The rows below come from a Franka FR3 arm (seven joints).
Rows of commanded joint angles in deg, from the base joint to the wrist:
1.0 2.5 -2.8 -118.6 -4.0 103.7 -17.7
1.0 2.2 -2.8 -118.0 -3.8 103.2 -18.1
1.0 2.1 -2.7 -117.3 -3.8 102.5 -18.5
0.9 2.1 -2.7 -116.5 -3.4 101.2 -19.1
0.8 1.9 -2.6 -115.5 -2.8 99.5 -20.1
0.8 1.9 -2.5 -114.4 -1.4 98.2 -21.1
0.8 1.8 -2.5 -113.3 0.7 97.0 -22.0
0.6 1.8 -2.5 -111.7 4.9 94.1 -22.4
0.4 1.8 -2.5 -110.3 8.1 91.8 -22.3
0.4 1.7 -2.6 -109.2 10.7 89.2 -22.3
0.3 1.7 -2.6 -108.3 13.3 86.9 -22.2
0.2 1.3 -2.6 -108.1 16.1 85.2 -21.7
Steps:
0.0 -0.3 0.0 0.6 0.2 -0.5 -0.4
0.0 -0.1 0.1 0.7 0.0 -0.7 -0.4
-0.1 0.0 0.0 0.8 0.4 -1.3 -0.6
-0.1 -0.2 0.1 1.0 0.6 -1.7 -1.0
0.0 0.0 0.1 1.1 1.4 -1.3 -1.0
0.0 -0.1 0.0 1.1 2.1 -1.2 -0.9
-0.2 0.0 0.0 1.6 4.2 -2.9 -0.4
-0.2 0.0 0.0 1.4 3.2 -2.3 0.1
0.0 -0.1 -0.1 1.1 2.6 -2.6 0.0
-0.1 0.0 0.0 0.9 2.6 -2.3 0.1
-0.1 -0.4 0.0 0.2 2.8 -1.7 0.5

